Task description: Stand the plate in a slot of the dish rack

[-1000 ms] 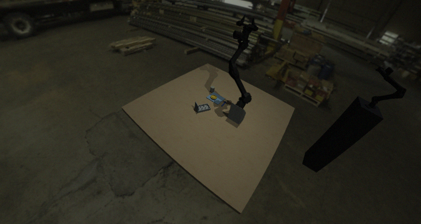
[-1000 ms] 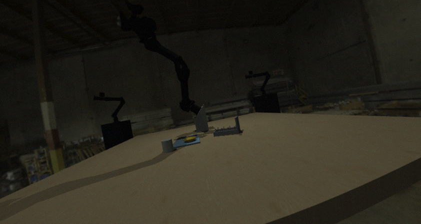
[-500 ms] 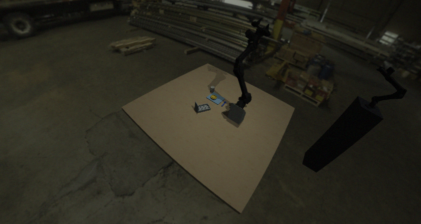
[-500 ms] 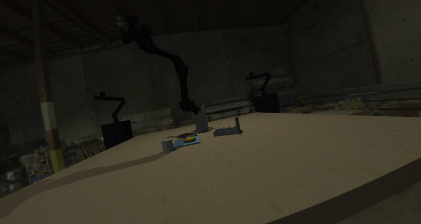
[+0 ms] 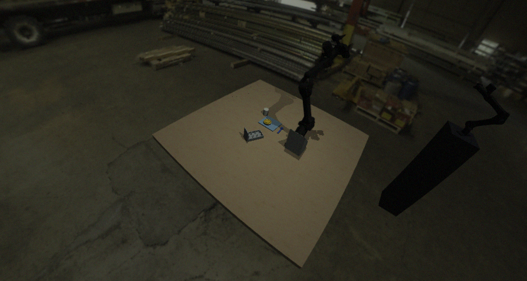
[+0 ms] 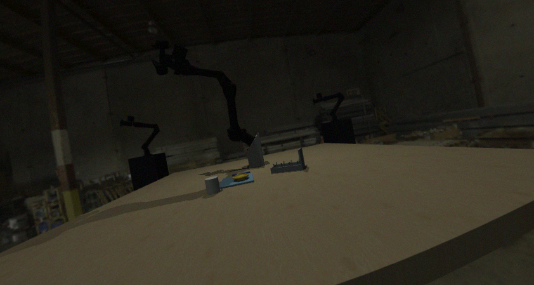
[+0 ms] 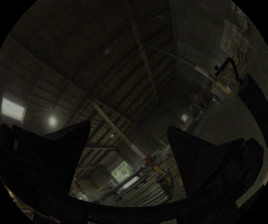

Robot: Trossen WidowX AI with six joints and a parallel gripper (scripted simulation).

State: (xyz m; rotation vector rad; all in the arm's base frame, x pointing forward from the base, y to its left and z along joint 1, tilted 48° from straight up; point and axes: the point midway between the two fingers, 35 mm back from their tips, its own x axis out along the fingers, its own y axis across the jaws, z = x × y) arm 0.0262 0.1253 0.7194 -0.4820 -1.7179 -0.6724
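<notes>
Now: the yellow plate 720 mm below my gripper tip, 390 mm to the left of it and 310 mm ahead of it. Also, from my gripper tip: blue utensil (730 mm below, 380 mm to the left, 180 mm ahead); then light blue mat (730 mm below, 370 mm to the left, 290 mm ahead); then white cup (710 mm below, 390 mm ahead, 290 mm to the left).
</notes>
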